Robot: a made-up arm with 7 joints. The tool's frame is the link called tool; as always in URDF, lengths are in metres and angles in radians. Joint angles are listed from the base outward. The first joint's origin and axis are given. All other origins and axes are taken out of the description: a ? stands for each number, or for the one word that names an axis. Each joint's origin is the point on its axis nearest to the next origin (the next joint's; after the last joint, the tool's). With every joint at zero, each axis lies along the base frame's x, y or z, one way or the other. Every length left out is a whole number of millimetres.
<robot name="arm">
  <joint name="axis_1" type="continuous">
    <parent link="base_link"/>
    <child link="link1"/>
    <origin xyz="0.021 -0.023 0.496"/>
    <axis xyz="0 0 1"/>
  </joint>
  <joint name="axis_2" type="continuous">
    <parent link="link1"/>
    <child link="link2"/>
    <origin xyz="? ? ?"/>
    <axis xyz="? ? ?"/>
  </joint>
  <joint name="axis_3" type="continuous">
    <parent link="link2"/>
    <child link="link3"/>
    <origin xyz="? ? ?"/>
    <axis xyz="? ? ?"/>
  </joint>
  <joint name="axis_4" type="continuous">
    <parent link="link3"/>
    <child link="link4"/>
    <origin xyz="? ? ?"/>
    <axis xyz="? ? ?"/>
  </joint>
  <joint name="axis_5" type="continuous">
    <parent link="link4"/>
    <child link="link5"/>
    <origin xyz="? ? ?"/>
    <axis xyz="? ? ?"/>
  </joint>
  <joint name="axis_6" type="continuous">
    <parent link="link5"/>
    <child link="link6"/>
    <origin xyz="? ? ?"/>
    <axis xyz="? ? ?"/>
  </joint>
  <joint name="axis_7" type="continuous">
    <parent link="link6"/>
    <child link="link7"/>
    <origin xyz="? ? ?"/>
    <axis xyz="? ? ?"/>
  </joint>
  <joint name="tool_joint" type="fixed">
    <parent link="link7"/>
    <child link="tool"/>
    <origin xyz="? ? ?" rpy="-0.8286 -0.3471 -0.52"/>
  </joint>
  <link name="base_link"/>
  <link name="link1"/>
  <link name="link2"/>
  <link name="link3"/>
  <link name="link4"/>
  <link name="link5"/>
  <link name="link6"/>
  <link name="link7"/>
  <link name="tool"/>
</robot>
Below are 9 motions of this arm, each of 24 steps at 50 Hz.
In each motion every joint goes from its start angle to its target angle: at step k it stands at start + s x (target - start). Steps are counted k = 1, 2, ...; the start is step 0. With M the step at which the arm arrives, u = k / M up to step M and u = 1 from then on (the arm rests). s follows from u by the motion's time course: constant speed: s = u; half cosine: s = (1 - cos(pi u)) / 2; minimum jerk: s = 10 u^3 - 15 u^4 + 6 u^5.
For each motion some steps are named. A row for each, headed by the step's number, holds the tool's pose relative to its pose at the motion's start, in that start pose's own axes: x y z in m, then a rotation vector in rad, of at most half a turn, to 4 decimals.
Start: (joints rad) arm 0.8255 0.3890 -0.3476 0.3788 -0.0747 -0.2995 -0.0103
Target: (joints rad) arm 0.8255 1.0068 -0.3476 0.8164 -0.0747 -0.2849 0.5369
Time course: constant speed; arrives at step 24
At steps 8, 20, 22, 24:
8: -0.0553 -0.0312 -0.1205 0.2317 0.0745 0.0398
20: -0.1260 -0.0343 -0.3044 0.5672 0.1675 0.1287
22: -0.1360 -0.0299 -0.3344 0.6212 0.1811 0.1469
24: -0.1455 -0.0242 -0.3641 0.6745 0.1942 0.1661

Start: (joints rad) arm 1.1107 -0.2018 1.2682 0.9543 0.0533 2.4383 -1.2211
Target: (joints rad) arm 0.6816 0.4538 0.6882 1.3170 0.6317 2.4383 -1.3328
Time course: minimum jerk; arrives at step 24
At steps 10, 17, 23, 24:
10: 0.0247 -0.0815 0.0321 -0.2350 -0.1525 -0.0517
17: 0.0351 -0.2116 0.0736 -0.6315 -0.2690 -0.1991
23: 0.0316 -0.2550 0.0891 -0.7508 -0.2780 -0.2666
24: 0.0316 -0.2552 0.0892 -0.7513 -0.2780 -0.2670

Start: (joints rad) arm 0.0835 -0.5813 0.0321 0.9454 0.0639 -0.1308 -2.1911
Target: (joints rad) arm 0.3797 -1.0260 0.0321 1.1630 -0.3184 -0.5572 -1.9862
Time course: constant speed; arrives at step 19
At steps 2, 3, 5, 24:
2: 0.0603 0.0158 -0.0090 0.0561 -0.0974 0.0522
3: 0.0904 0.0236 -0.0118 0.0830 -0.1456 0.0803
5: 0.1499 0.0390 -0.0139 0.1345 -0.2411 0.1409
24: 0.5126 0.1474 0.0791 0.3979 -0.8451 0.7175

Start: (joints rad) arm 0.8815 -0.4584 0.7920 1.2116 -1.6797 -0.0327 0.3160
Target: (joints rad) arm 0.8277 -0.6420 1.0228 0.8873 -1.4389 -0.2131 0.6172
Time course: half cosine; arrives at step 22
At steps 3, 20, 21, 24:
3: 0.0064 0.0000 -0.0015 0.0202 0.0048 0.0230
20: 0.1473 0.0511 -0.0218 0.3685 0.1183 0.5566
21: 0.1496 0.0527 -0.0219 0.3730 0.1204 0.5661
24: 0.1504 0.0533 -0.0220 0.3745 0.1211 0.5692

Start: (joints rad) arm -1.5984 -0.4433 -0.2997 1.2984 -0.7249 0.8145 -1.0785
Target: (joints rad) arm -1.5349 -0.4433 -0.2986 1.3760 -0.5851 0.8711 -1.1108
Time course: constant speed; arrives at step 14
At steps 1, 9, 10, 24:
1: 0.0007 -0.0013 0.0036 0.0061 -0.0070 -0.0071
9: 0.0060 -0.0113 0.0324 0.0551 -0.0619 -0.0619
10: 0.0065 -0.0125 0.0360 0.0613 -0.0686 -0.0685
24: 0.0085 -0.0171 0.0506 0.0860 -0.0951 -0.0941

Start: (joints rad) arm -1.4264 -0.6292 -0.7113 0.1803 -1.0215 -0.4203 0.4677
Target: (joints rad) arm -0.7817 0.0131 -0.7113 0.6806 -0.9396 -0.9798 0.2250
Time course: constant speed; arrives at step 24
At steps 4, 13, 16, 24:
4: 0.0394 -0.0255 -0.0334 -0.0812 -0.0235 0.1214
13: 0.1335 -0.0318 -0.0865 -0.3118 -0.1355 0.3867
16: 0.1621 -0.0194 -0.0963 -0.4029 -0.1903 0.4681
24: 0.2199 0.0430 -0.1047 -0.6777 -0.3753 0.6541

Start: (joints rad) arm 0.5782 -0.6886 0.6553 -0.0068 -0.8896 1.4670 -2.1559
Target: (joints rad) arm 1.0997 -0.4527 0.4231 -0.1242 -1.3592 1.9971 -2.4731
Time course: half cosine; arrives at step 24
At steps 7, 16, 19, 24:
7: 0.0121 -0.0538 -0.0647 -0.1908 0.0844 -0.0589
16: -0.0160 -0.1796 -0.2291 -0.7202 0.3505 -0.1147
19: -0.0353 -0.2040 -0.2655 -0.8556 0.4208 -0.1007
24: -0.0511 -0.2187 -0.2889 -0.9493 0.4688 -0.0838

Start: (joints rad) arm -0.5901 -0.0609 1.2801 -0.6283 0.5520 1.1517 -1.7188
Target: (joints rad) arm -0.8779 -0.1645 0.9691 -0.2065 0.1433 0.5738 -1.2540
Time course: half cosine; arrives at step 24
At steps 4, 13, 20, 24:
4: 0.0099 0.0075 0.0131 -0.0044 -0.0593 0.0567
13: 0.0422 0.0919 0.1025 -0.1138 -0.3903 0.5634
20: 0.0188 0.1743 0.1328 -0.2960 -0.4869 0.9941
24: 0.0110 0.1894 0.1330 -0.3394 -0.4892 1.0736

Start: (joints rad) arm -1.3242 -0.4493 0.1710 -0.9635 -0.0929 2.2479 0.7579
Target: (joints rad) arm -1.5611 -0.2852 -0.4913 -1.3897 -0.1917 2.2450 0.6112
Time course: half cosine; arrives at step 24
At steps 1, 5, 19, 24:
1: 0.0002 0.0015 0.0015 0.0004 -0.0037 0.0032
5: 0.0020 0.0351 0.0360 0.0110 -0.0882 0.0778
19: -0.1436 0.2265 0.2833 0.2121 -0.7277 0.6459
24: -0.1767 0.2360 0.3076 0.2544 -0.8024 0.7163

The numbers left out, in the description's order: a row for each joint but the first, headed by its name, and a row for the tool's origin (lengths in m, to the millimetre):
axis_2: xyz -0.011 -0.062 0, axis 0 -1 0
axis_3: xyz 0.016 0 0.457, axis 0 0 1
axis_4: xyz 0.007 0.025 0, axis 0 1 0
axis_5: xyz -0.019 0 0.443, axis 0 0 1
axis_6: xyz 0.015 -0.141 0, axis 0 -1 0
axis_7: xyz 0.038 0 0.16, axis 1 0 0
tool: xyz 0 -0.008 0.025

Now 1 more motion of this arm.
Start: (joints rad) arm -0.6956 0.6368 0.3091 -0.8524 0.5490 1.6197 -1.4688
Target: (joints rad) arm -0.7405 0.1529 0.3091 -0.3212 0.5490 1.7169 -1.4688
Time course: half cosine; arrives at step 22
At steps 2, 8, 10, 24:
2: -0.0089 0.0082 0.0006 -0.0038 -0.0051 0.0178
8: -0.1418 0.1052 0.0005 -0.0570 -0.0723 0.2559
10: -0.2169 0.1429 -0.0057 -0.0857 -0.1057 0.3751
24: -0.5622 0.2046 -0.0756 -0.2187 -0.2419 0.8716

